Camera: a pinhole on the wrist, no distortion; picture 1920 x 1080 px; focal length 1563.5 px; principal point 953.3 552.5 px. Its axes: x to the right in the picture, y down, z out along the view. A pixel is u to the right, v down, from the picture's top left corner.
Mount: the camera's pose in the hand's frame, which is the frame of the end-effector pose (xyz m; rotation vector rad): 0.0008 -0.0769 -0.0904 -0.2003 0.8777 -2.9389
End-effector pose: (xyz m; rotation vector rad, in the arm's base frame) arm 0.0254 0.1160 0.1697 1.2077 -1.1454 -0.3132
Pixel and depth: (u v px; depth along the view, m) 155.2 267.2 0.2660
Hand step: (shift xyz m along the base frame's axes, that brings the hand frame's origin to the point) 0.0200 -0.2706 -0.0631
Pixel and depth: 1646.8 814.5 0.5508
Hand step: -0.1800 -0.2645 -0.5164
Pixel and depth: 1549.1 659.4 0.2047
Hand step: -0.0120 -0.0925 -0.2068
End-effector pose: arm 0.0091 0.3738 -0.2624 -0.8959 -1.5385 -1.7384
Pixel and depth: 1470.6 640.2 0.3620
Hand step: -0.1963 0.2440 -0.2045
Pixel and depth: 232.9 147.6 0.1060
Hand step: -0.1228 0.0173 -0.0059
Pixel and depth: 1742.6 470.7 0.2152
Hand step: -0.1100 0.1279 -0.1627
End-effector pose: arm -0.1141 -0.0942 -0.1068 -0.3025 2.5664 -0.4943
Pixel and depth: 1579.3 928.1 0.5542
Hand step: 0.3400 -0.5148 0.0057
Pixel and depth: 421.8 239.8 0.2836
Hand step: -0.0086 -0.2458 -0.1235
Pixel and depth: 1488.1 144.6 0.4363
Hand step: 0.2822 -0.2859 -0.1506
